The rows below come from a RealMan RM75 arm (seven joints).
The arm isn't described. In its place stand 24 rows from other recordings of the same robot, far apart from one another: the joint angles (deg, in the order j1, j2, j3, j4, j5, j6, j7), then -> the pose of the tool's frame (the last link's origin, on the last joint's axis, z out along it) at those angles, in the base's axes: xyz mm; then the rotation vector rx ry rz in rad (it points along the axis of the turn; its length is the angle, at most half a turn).
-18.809 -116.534 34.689 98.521 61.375 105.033 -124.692 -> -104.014 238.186 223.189 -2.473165 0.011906 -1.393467
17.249 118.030 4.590 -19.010 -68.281 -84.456 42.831 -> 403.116 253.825 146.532 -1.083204 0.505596 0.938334
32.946 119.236 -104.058 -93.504 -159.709 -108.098 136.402 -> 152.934 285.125 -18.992 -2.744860 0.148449 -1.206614
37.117 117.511 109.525 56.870 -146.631 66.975 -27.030 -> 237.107 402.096 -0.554 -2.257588 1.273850 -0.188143
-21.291 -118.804 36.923 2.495 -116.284 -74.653 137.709 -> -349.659 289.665 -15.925 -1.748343 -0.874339 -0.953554
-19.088 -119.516 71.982 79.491 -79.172 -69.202 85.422 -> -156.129 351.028 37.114 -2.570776 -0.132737 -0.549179
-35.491 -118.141 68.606 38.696 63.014 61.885 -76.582 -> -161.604 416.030 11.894 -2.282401 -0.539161 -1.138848
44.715 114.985 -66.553 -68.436 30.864 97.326 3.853 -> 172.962 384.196 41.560 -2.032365 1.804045 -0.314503
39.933 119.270 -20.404 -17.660 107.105 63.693 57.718 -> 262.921 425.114 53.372 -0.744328 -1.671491 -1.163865
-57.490 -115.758 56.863 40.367 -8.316 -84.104 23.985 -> -215.896 418.423 17.818 -2.200706 -1.354809 0.736196
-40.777 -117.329 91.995 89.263 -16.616 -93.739 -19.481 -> -121.056 364.915 15.946 -1.945143 -1.340262 0.372532
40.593 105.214 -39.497 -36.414 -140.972 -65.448 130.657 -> 318.722 422.505 108.162 -2.067888 1.374502 0.102699
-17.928 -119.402 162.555 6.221 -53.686 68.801 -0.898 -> -346.596 254.459 -69.892 -2.029470 -0.342390 -0.467591
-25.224 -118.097 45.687 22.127 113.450 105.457 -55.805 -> -270.951 236.624 -36.805 2.913541 0.350339 1.001193
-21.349 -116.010 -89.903 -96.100 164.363 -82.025 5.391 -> -203.722 340.751 44.156 -2.048393 -1.073055 0.411125
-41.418 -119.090 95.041 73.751 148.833 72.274 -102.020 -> -120.777 378.328 -51.261 -2.716779 0.621396 0.666873
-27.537 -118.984 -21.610 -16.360 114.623 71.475 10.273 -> -270.631 323.837 -57.686 -1.809978 -0.182834 -0.670321
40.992 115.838 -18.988 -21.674 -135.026 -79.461 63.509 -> 274.905 361.762 -17.138 -2.713956 0.465943 0.487336
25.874 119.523 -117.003 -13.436 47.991 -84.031 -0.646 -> 289.401 338.146 42.518 -1.255383 0.238580 0.872689
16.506 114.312 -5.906 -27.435 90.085 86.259 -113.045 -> 384.096 273.760 133.305 -1.612283 0.724740 1.026603
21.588 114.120 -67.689 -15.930 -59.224 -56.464 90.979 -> 361.425 322.942 -10.085 -1.785650 1.533712 0.909163
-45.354 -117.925 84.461 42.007 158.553 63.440 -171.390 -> -252.750 396.273 -45.799 -2.100631 -1.319140 0.592666
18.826 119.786 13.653 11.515 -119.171 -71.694 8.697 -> 318.655 260.186 -77.881 -1.955728 0.518118 0.714880
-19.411 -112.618 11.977 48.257 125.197 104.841 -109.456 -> -351.456 258.488 121.310 -2.210845 -1.412366 -0.817867
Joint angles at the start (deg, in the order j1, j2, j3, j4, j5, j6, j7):
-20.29, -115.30, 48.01, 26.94, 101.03, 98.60, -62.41
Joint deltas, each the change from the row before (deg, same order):
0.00, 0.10, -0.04, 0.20, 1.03, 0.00, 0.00
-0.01, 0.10, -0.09, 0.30, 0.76, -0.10, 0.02
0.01, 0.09, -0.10, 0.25, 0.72, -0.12, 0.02
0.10, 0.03, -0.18, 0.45, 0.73, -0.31, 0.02
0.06, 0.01, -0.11, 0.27, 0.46, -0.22, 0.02
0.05, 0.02, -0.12, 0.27, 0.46, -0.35, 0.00
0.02, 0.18, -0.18, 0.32, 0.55, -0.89, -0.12
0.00, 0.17, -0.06, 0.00, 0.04, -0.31, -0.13
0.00, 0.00, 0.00, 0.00, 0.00, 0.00, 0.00
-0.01, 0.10, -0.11, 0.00, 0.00, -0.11, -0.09
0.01, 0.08, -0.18, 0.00, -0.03, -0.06, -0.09
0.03, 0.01, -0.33, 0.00, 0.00, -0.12, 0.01
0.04, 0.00, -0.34, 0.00, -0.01, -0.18, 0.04
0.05, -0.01, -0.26, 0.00, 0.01, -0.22, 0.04
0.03, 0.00, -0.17, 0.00, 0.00, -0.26, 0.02
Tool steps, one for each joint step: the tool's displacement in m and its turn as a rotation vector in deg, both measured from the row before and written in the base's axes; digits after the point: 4 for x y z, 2 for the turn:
-0.0015, -0.0010, -0.0003, -0.61, 0.85, -0.23
-0.0012, -0.0001, 0.0004, -0.25, 0.78, -0.21
-0.0013, -0.0002, 0.0003, -0.23, 0.73, -0.13
-0.0017, 0.0001, 0.0005, 0.01, 0.89, -0.03
-0.0011, 0.0001, 0.0002, 0.01, 0.57, -0.01
-0.0014, 0.0004, 0.0003, 0.08, 0.66, 0.07
-0.0029, 0.0018, 0.0012, 0.37, 1.20, 0.42
-0.0013, 0.0008, 0.0011, 0.18, 0.33, 0.30
0.0000, 0.0000, 0.0000, 0.00, 0.00, 0.00
-0.0006, 0.0005, 0.0009, 0.14, 0.11, 0.17
-0.0005, 0.0005, 0.0009, 0.19, 0.01, 0.19
-0.0006, 0.0005, 0.0007, 0.35, -0.01, 0.22
-0.0007, 0.0005, 0.0007, 0.41, 0.02, 0.25
-0.0008, 0.0004, 0.0004, 0.34, 0.07, 0.24
-0.0007, 0.0005, 0.0003, 0.29, 0.12, 0.23

